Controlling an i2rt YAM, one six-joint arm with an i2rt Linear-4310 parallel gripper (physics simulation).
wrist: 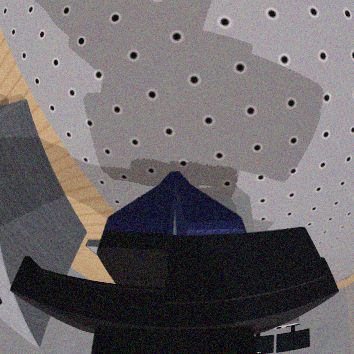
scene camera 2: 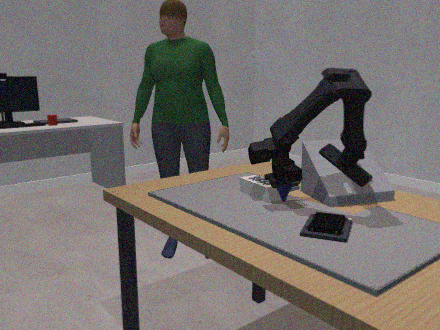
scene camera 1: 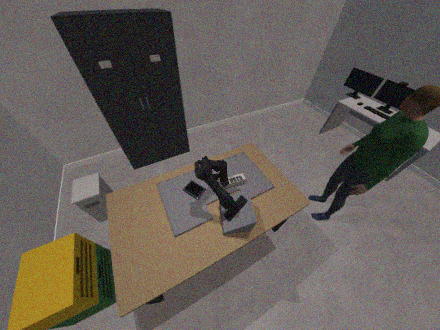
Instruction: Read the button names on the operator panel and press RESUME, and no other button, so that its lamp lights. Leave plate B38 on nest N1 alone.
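Frame: origin at the arm's base, x up, y ahead, z left, level; metres.
Seen in the pictures: gripper, between the fingertips: (wrist: pixel 174 178) (scene camera 2: pixel 283 201) (scene camera 1: pixel 224 186); arm's base, origin of its link: (scene camera 2: pixel 344 165) (scene camera 1: pixel 235 208).
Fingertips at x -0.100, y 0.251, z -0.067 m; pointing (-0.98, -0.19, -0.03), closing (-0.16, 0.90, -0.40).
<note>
Offsets run from my fingertips to a thing's middle. Level surfaces: height alone.
The operator panel @[dy +0.000, dx +0.025, dz -0.110 m] (scene camera 1: pixel 237 180) (scene camera 2: pixel 253 187) is a small white box with dark markings on top. It stands on the grey mat; its button names are too small to read, and no lit lamp can be made out. My gripper (scene camera 2: pixel 284 199) (wrist: pixel 174 178) is shut and empty, its blue fingertips pointing down above the mat, close beside the panel and partly covering it in scene camera 2. A black square plate @[dy +0.100, dx +0.016, dz +0.245 m] (scene camera 1: pixel 194 188) (scene camera 2: pixel 326 223), presumably B38, lies on a dark square nest @[dy +0.100, dx +0.008, dz +0.245 m] (scene camera 2: pixel 320 237); their labels cannot be read. The panel's button face does not show in the wrist view.
A grey sloped block (scene camera 1: pixel 239 220) (scene camera 2: pixel 314 175) (wrist: pixel 35 185) stands beside the arm's base. The perforated mat @[dx -0.003 m] (scene camera 1: pixel 175 215) (scene camera 2: pixel 210 210) (wrist: pixel 270 40) lies on the wooden table @[dx -0.016 m] (scene camera 1: pixel 150 260) (scene camera 2: pixel 250 245). A person in green (scene camera 1: pixel 395 140) (scene camera 2: pixel 177 85) stands beyond the table.
</note>
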